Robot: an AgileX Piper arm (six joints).
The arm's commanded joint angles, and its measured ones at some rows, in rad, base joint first. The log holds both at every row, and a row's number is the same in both.
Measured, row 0:
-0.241, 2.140, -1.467, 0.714, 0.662, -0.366
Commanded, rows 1 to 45:
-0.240, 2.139, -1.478, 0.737, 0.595, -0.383
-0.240, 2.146, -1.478, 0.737, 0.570, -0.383
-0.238, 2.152, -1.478, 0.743, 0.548, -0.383
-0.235, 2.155, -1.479, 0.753, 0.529, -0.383
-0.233, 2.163, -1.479, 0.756, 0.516, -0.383
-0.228, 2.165, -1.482, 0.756, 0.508, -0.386
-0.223, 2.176, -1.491, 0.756, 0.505, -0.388
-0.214, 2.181, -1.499, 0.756, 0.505, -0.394
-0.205, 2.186, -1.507, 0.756, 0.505, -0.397
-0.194, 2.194, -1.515, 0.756, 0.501, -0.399
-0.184, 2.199, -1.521, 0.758, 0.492, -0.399
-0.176, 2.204, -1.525, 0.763, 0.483, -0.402
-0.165, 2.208, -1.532, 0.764, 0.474, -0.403
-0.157, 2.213, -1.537, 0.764, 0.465, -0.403
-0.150, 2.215, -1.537, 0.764, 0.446, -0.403
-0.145, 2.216, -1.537, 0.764, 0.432, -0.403
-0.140, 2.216, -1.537, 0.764, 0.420, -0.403
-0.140, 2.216, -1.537, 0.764, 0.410, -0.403
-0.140, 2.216, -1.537, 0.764, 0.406, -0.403
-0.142, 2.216, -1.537, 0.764, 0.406, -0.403
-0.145, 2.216, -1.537, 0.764, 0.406, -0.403
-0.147, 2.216, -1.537, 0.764, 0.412, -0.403
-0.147, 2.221, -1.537, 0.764, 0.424, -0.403
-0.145, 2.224, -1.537, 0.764, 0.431, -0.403
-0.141, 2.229, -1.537, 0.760, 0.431, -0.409
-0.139, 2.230, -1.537, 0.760, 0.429, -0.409
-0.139, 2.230, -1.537, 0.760, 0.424, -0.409
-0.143, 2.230, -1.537, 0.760, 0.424, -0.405
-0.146, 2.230, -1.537, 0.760, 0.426, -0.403
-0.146, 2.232, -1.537, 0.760, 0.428, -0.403
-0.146, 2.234, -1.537, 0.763, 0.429, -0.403
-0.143, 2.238, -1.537, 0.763, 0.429, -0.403
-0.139, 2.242, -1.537, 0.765, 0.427, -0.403
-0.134, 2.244, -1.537, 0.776, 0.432, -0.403
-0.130, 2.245, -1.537, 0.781, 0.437, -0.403
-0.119, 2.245, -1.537, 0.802, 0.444, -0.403
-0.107, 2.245, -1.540, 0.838, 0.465, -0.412
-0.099, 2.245, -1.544, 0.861, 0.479, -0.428
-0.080, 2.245, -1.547, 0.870, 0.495, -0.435
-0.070, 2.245, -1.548, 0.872, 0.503, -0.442
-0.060, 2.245, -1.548, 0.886, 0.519, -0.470
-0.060, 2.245, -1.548, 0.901, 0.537, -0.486
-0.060, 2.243, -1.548, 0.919, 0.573, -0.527
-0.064, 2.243, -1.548, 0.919, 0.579, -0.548
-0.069, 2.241, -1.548, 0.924, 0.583, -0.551
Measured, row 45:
-0.059, 2.247, -1.543, 0.901, 0.549, -0.489
